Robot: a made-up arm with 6 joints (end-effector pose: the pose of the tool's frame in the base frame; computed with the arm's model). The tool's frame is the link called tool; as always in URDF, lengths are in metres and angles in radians.
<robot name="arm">
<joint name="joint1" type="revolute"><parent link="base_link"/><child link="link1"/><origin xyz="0.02 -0.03 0.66"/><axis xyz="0 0 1"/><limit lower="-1.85" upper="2.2"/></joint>
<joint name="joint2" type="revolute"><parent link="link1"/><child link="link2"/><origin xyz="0.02 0.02 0" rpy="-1.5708 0 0"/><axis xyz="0 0 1"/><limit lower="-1.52" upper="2.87"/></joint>
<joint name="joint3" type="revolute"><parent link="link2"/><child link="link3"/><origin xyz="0 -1.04 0" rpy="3.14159 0 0"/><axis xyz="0 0 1"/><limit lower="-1.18" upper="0.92"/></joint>
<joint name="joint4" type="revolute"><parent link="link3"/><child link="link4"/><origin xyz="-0.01 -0.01 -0.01" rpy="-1.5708 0 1.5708"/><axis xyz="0 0 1"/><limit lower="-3.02" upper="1.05"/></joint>
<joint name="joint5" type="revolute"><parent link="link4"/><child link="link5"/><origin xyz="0 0 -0.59" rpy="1.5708 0 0"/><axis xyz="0 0 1"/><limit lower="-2.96" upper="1.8"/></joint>
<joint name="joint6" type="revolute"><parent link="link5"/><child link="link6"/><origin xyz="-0.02 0.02 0.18" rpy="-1.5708 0 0"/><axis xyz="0 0 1"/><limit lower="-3.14" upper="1.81"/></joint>
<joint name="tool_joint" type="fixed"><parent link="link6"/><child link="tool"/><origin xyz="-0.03 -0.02 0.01" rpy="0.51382 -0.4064 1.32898"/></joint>
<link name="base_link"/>
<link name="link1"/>
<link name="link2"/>
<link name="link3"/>
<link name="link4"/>
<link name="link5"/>
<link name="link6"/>
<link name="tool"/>
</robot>
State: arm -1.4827 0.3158 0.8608 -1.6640 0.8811 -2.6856
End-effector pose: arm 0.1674 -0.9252 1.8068 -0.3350 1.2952 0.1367
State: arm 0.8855 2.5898 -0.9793 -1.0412 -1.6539 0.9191
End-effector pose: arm 0.1848 0.0033 0.1708 1.3385 1.1968 -1.0900
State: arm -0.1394 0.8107 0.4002 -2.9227 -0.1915 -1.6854
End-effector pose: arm 1.3000 -0.0269 1.1479 -1.1614 0.5307 2.4145
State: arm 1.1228 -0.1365 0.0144 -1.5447 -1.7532 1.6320
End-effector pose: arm 0.2372 0.4112 1.5632 -0.8732 0.6922 -1.3283
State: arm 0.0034 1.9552 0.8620 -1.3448 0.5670 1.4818
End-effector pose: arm 1.0640 -0.0259 -0.3253 -0.1746 -0.0343 1.4444
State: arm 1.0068 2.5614 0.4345 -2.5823 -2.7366 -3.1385
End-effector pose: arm -0.0199 0.2139 -0.6779 -0.6337 2.3951 -1.7847
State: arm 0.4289 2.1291 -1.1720 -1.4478 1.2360 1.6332
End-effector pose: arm 0.3486 0.1554 0.4171 0.4436 2.5174 1.5701
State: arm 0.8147 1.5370 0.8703 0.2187 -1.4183 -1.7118
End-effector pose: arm 1.1366 0.9956 0.3969 0.1511 0.0736 0.5872
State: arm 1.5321 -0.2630 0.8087 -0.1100 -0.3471 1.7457
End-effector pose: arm 0.1975 -0.0066 2.1416 1.6443 1.3402 -1.5327
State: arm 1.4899 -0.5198 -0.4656 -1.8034 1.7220 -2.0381
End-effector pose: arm -0.0586 0.0957 1.4515 1.2078 -1.6771 -2.1730
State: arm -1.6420 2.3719 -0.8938 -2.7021 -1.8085 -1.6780
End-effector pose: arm 0.1526 -0.2498 0.0878 0.2901 -0.3485 1.2555
